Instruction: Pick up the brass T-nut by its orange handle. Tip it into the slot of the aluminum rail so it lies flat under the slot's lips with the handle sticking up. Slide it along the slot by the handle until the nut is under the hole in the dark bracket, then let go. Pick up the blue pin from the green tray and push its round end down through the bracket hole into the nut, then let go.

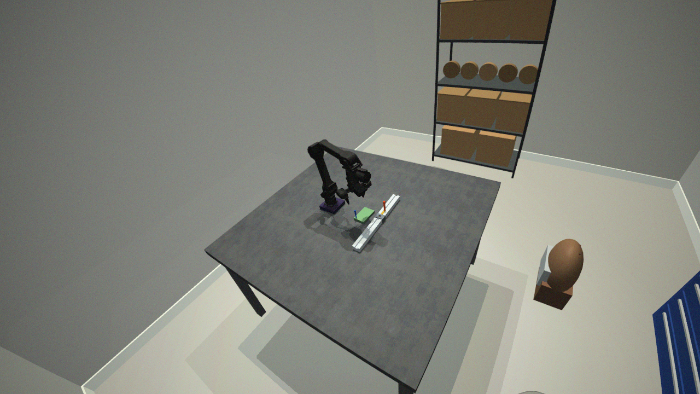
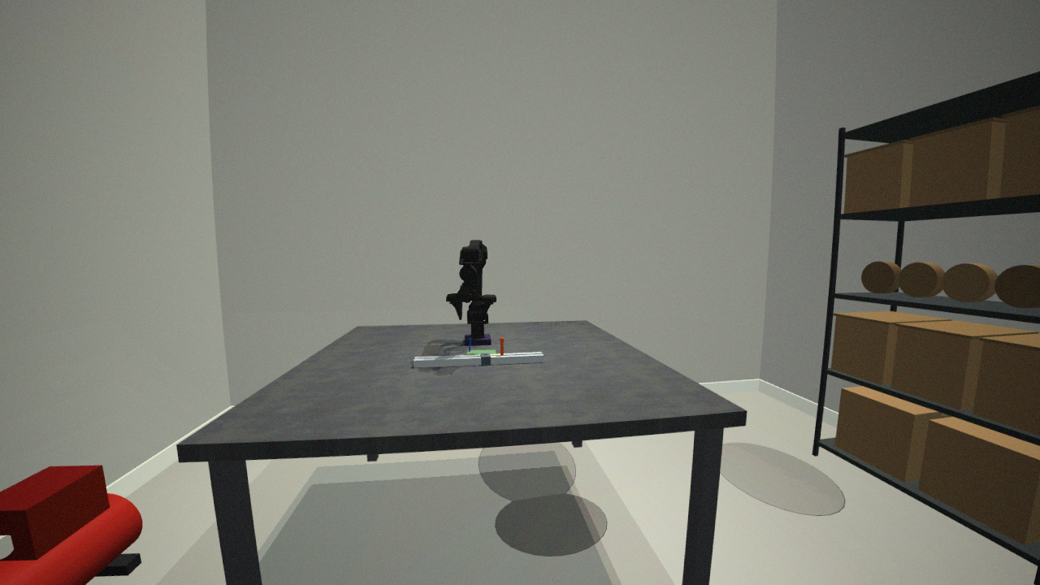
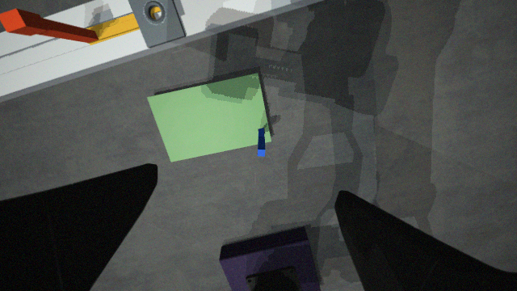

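The blue pin is 110 mm below my gripper tip, 10 mm to the right of it and 10 mm behind it. Round my gripper tip: green tray (130 mm below, 10 mm to the left).
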